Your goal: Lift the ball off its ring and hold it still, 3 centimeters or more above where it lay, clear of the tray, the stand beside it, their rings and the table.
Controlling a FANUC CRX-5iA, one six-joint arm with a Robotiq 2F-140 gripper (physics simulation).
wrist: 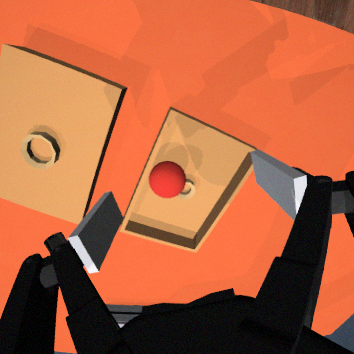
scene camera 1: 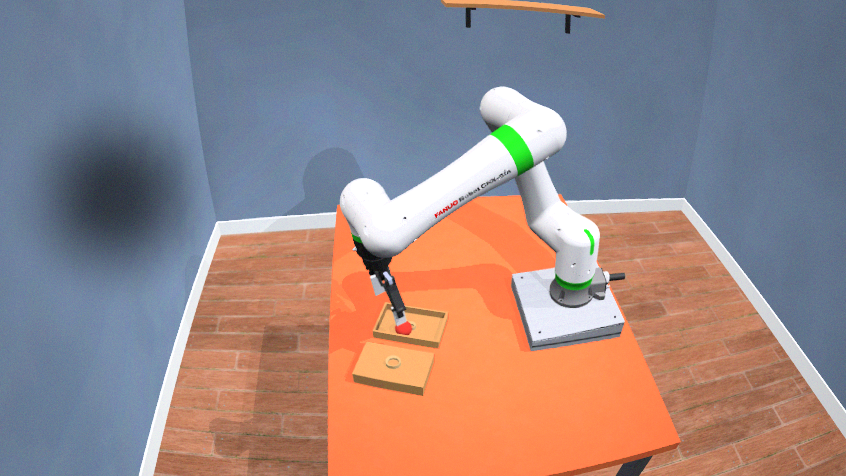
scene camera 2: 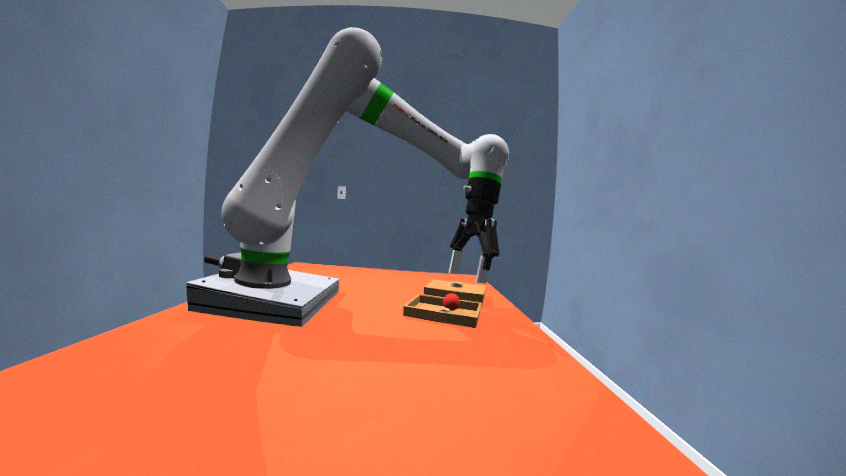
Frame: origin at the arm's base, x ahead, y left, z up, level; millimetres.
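Seen in the pictures: gripper, fingertip midpoint: (wrist: 183,186) (scene camera 1: 390,307) (scene camera 2: 466,278); arm's base, origin of the base link: (scene camera 1: 571,291) (scene camera 2: 263,280).
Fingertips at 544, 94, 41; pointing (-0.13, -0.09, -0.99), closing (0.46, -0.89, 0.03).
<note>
Pixels of each thing's top centre, then the offset from my fingertips to it, as dx, dy, dz. "*": a spot on its surface instead. Level surfaces: height alone.
- red ball, middle of its top: (wrist: 167,188) (scene camera 1: 403,322) (scene camera 2: 452,294) -33, +7, -50
- small tray ring, surface spot: (wrist: 193,189) * -51, -35, -87
- empty ring, surface spot: (wrist: 25,150) (scene camera 1: 393,366) * -12, +173, -54
- same orange table, its level: dz -101
The red ball (scene camera 1: 403,327) (scene camera 2: 451,301) (wrist: 167,179) is inside the shallow wooden tray (scene camera 1: 414,341) (scene camera 2: 440,316) (wrist: 160,241). Part of the small tray ring (wrist: 193,189) shows beside it, so the ball looks off-centre; whether it touches the ring is hidden. My gripper (scene camera 1: 390,305) (scene camera 2: 467,274) (wrist: 183,186) is wide open and empty. In the wrist view its fingers appear on either side of the ball and tray; in scene camera 2 the fingertips are higher than the ball.
The wooden stand (scene camera 1: 414,367) (scene camera 2: 434,284) (wrist: 75,100) is beside the tray, with an empty ring (scene camera 1: 386,362) (scene camera 2: 456,284) (wrist: 25,150) on top. A narrow gap separates them. The robot's base plate (scene camera 1: 532,322) (scene camera 2: 248,307) is on the same orange table (scene camera 1: 502,402) (scene camera 2: 384,414).
</note>
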